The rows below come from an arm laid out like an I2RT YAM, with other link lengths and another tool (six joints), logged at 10 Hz.
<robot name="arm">
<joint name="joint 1" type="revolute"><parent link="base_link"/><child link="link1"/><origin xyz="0 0 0.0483" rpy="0 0 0"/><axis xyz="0 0 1"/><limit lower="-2.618" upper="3.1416"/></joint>
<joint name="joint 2" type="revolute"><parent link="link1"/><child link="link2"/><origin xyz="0.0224 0.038 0.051" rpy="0 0 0"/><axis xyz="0 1 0"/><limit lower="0" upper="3.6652"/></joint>
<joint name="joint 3" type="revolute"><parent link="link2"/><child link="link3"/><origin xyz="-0.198 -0.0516 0" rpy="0 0 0"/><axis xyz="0 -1 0"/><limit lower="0" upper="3.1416"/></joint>
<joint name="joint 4" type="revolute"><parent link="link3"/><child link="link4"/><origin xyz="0.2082 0.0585 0.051" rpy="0 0 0"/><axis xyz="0 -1 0"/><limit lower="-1.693" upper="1.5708"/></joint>
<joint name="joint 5" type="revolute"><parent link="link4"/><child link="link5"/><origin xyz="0.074 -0.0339 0.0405" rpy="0 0 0"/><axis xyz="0 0 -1"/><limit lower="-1.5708" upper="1.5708"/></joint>
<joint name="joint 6" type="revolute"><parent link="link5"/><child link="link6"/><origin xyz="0.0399 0 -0.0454" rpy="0 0 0"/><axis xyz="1 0 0"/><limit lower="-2.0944" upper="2.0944"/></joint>
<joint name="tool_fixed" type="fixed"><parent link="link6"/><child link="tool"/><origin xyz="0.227 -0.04 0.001" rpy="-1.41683 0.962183 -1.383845"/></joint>
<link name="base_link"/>
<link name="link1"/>
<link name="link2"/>
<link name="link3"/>
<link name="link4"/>
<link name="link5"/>
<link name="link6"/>
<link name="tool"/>
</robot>
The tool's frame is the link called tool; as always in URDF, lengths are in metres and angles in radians.
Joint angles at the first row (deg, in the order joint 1, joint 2, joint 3, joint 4, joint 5, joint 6):
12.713 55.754 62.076 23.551 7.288 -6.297
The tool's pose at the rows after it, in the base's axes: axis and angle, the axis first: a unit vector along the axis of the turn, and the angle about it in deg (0 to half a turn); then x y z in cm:
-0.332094, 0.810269, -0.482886, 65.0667, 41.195, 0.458, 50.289
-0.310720, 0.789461, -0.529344, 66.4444, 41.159, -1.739, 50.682
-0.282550, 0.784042, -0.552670, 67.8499, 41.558, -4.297, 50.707
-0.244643, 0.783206, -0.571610, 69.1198, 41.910, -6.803, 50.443
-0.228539, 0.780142, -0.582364, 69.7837, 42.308, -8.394, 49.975
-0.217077, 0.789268, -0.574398, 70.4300, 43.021, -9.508, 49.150
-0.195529, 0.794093, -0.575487, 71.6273, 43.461, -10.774, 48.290
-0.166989, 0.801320, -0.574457, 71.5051, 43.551, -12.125, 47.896
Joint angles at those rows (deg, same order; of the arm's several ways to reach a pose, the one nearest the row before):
9.592 57.291 63.452 23.148 7.731 -7.017
6.283 57.909 63.407 24.659 7.359 -8.017
1.870 59.262 64.328 24.938 6.051 -6.874
-1.534 60.846 64.810 25.911 6.086 -5.582
-4.235 62.159 64.250 27.761 5.125 -4.642
-6.210 63.524 64.292 28.066 4.125 -3.122
-7.359 64.683 64.073 28.559 4.815 -2.467
-8.961 65.560 63.991 29.437 4.964 -0.503

